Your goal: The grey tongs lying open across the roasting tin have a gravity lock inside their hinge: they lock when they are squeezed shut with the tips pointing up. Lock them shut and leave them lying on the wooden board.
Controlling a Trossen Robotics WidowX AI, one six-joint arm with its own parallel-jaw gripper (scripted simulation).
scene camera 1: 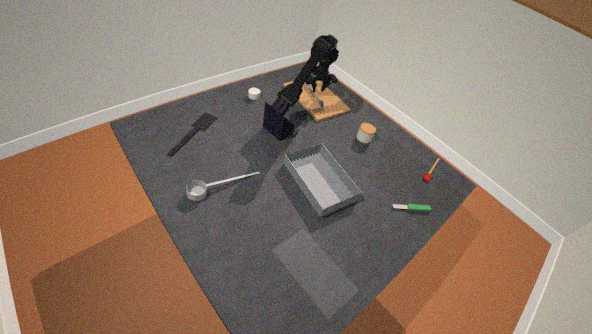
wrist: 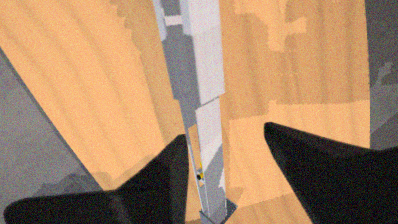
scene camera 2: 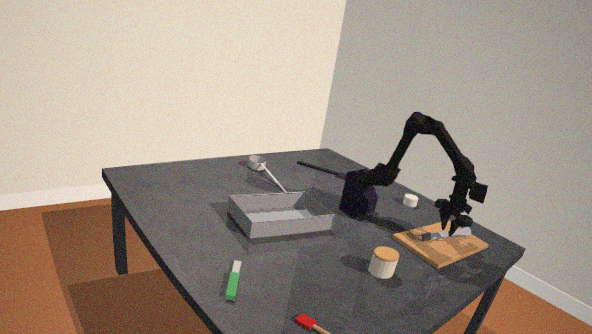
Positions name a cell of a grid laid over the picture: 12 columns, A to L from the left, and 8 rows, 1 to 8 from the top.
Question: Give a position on a wooden board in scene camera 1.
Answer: At G3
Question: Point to a cork-lidded jar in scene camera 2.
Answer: H7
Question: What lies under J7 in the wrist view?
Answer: My gripper.
